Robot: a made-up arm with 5 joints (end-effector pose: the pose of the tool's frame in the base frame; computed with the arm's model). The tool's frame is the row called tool.
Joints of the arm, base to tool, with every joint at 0 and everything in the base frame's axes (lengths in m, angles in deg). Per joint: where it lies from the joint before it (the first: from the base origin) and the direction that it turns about. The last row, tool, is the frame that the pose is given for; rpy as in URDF.
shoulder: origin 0 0 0.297 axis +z
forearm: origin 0 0 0 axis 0 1 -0.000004
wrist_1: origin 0.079 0 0.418 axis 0 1 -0.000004
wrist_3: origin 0.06 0 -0.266 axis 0 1 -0.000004
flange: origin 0.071 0 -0.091 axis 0 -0.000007 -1
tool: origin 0 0 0 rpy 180 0 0
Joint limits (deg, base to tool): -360..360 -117.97..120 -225..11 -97..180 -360..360
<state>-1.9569 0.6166 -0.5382 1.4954 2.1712</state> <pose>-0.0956 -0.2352 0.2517 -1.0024 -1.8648 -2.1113</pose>
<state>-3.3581 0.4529 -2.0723 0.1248 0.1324</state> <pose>-0.5985 0.1317 0.7750 -0.2859 -1.6224 -0.0642</pose>
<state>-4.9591 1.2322 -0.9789 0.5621 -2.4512</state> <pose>0.0963 0.3824 -0.0253 0.7945 -2.4232 0.9311</pose>
Working (the frame after each row of the table, in the pose's form):
after shoulder: 0.0000 0.0000 0.2970 0.0000 0.0000 1.3241
after forearm: 0.0000 0.0000 0.2970 -0.8090 1.0380 1.1426
after wrist_1: 0.1027 0.4078 0.3613 -0.1676 0.2151 1.3166
after wrist_3: 0.1006 0.3995 0.0888 -0.5379 0.6902 1.2455
after flange: 0.0963 0.3824 -0.0253 -0.5662 -0.8960 -2.3318

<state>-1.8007 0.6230 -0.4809 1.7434 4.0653</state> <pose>-0.0504 -0.2154 0.2792 -1.2645 -0.2677 -0.7558</pose>
Working (the frame after each row of the table, in the pose's form):
after shoulder: 0.0000 0.0000 0.2970 0.0000 0.0000 -1.8007
after forearm: 0.0000 0.0000 0.2970 0.5587 0.4430 -1.7351
after wrist_1: -0.0702 -0.2999 0.5904 0.1279 0.1014 -1.7973
after wrist_3: -0.0752 -0.3211 0.3186 1.6305 1.2930 -1.1840
after flange: -0.0504 -0.2154 0.2792 1.7162 -0.8048 0.2850

